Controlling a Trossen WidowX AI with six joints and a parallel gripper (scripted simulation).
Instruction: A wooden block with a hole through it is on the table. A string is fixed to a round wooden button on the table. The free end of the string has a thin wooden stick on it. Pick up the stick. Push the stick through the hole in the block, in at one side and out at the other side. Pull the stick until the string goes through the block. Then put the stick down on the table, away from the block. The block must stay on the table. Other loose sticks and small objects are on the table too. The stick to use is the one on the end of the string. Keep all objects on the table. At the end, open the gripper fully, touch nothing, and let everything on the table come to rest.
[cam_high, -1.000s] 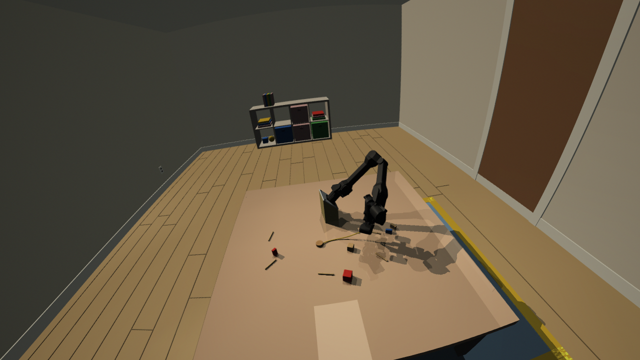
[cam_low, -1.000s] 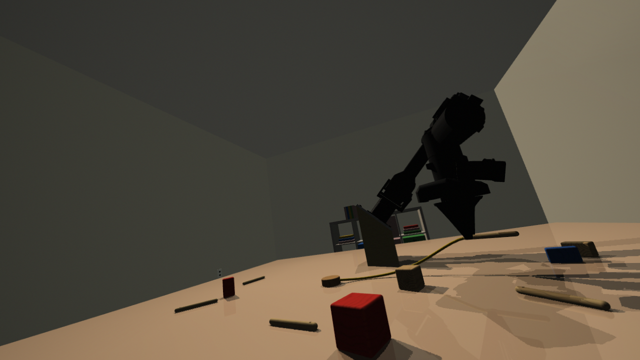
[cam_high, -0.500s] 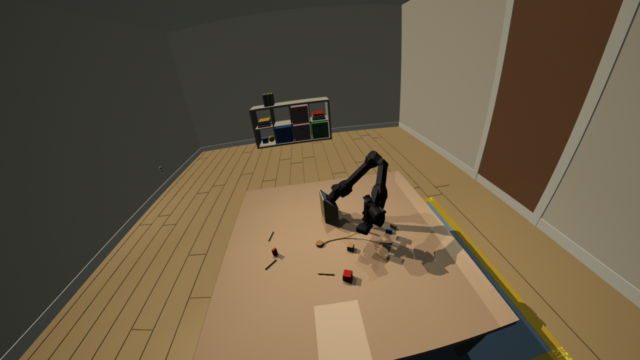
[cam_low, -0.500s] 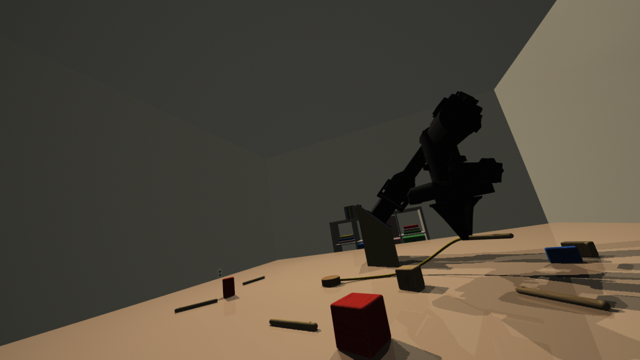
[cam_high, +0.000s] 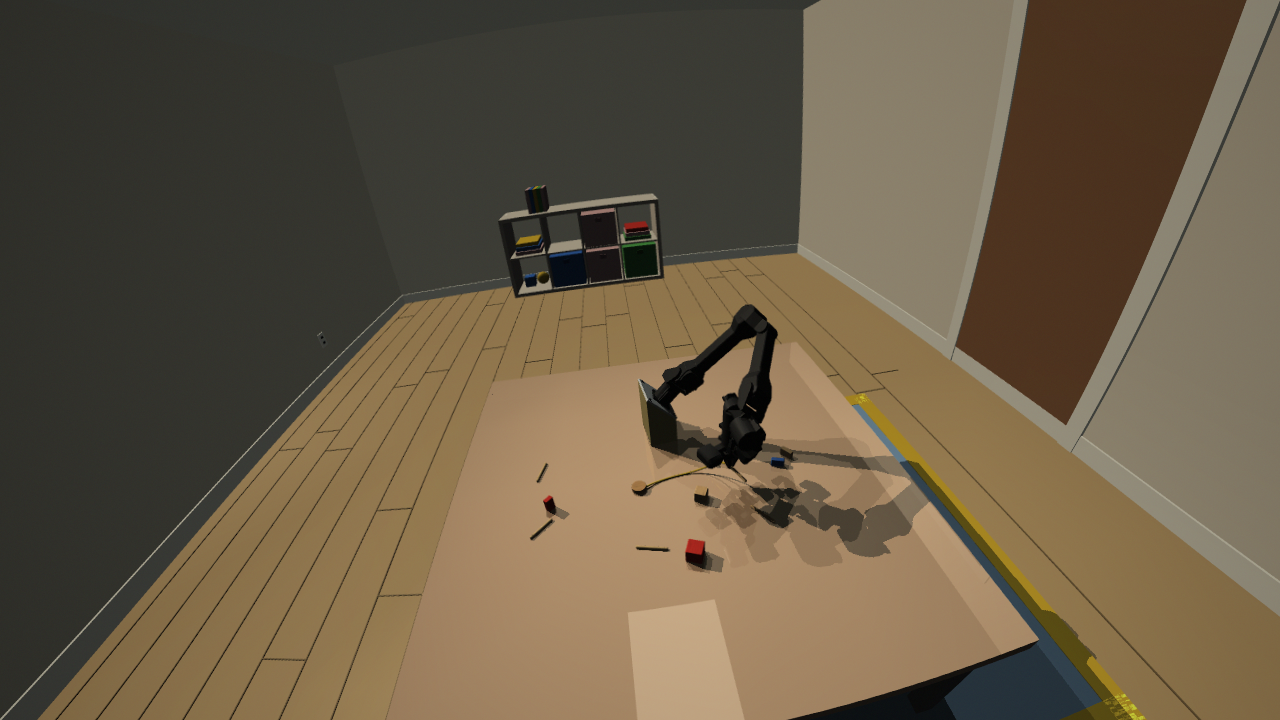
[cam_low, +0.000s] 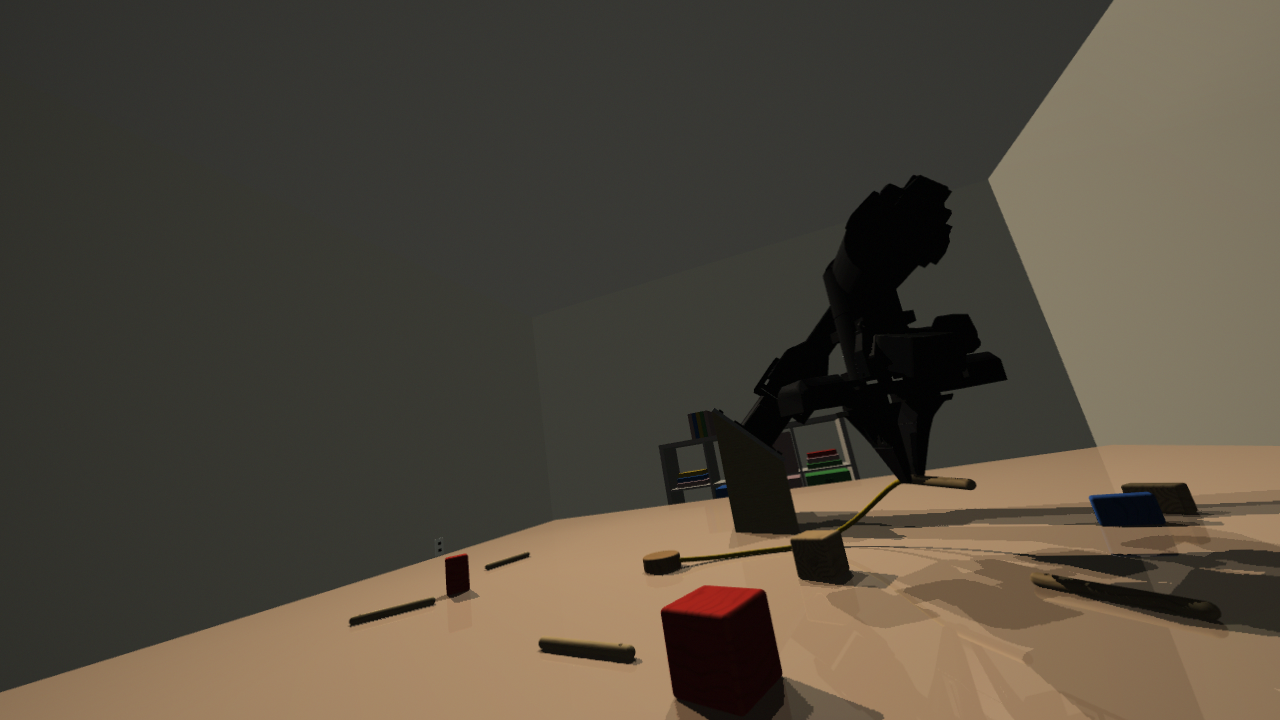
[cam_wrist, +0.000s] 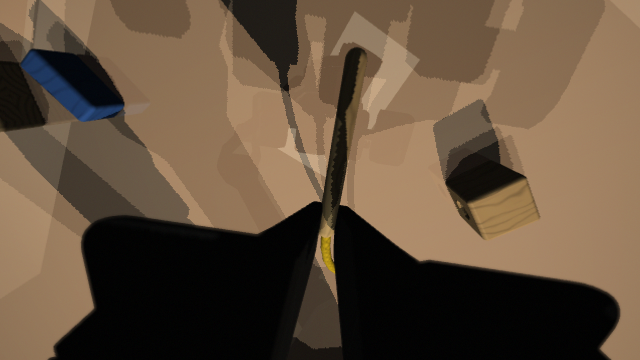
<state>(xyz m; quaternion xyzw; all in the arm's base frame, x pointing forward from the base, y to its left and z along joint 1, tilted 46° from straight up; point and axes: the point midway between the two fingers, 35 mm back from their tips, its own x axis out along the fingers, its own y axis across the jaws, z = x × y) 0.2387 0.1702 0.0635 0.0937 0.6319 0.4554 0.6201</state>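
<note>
The thin wooden stick is 1 cm ahead of my gripper tip and 1 cm to the left of it. Also, from my gripper tip: wooden block 5 cm ahead, 9 cm to the right, 4 cm below; then blue block 4 cm behind, 15 cm to the left, 5 cm below; then round wooden button 1 cm behind, 25 cm to the right, 5 cm below.
</note>
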